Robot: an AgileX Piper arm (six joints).
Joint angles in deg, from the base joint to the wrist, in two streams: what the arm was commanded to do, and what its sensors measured. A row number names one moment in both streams.
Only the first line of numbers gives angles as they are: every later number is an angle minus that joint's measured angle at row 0.
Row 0, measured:
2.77, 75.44, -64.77, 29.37, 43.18, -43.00
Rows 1 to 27, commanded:
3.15, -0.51, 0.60, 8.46, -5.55, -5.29
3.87, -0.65, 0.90, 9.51, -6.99, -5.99
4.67, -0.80, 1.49, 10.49, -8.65, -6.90
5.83, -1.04, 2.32, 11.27, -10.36, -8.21
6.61, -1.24, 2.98, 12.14, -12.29, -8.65
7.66, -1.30, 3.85, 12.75, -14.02, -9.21
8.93, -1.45, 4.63, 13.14, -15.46, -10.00
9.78, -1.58, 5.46, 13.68, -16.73, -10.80
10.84, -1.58, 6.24, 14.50, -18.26, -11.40
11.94, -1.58, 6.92, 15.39, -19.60, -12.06
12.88, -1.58, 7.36, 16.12, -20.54, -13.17
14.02, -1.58, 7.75, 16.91, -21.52, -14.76
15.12, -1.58, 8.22, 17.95, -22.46, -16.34
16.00, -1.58, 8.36, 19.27, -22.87, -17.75
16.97, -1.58, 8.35, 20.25, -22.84, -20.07
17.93, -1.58, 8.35, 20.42, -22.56, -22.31
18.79, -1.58, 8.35, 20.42, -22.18, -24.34
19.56, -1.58, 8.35, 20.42, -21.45, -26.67
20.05, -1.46, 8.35, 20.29, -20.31, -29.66
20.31, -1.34, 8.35, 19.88, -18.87, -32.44
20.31, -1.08, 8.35, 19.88, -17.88, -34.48
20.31, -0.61, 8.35, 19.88, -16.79, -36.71
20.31, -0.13, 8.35, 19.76, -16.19, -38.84
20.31, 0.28, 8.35, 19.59, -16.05, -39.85
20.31, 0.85, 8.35, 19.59, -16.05, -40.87
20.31, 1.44, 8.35, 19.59, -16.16, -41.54
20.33, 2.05, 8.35, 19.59, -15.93, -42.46
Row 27, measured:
20.13, 0.19, 8.03, 19.60, -16.69, -37.44
